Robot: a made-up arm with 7 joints.
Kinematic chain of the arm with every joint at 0, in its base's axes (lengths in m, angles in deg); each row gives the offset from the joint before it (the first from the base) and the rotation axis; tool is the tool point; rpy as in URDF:
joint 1: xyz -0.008 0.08 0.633 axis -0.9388 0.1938 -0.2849
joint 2: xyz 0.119 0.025 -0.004 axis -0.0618 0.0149 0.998
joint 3: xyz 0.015 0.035 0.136 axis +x
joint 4: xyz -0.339 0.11 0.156 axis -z
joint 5: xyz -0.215 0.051 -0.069 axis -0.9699 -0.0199 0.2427
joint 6: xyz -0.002 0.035 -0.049 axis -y
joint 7: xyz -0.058 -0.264 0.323 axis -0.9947 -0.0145 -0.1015
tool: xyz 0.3 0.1 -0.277 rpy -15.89 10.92 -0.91
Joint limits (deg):
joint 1: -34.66..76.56
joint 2: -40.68..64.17
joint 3: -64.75..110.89
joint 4: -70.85..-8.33
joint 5: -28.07..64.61
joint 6: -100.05..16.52
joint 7: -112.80..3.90
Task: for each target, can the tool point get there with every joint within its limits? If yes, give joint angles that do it. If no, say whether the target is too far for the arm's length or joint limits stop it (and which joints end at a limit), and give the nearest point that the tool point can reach.
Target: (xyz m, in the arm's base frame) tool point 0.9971 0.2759 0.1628
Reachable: no: joint limits stop it (at a limit: joint 1, joint 2, joint 4, joint 7) | nearest point 0.5206 0.3482 0.1916 | short by 0.483 m
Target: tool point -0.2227 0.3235 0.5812
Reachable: yes | joints 29.50 7.99 -21.50 -43.89 38.12 -44.53 -41.49
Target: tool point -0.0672 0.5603 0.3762
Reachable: yes | joints 60.03 -13.24 -22.02 -32.34 22.66 -0.74 -43.11
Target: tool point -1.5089 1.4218 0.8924
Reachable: no: too far | nearest point -0.6710 0.7569 0.8059 | short by 1.073 m
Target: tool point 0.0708 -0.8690 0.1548
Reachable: no: joint limits stop it (at a limit: joint 1, joint 3, joint 5, joint 6, joint 7) | nearest point 0.0707 -0.7602 0.2492 | short by 0.144 m
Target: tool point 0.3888 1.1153 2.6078
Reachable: no: too far | nearest point 0.1672 0.5461 1.5264 | short by 1.242 m
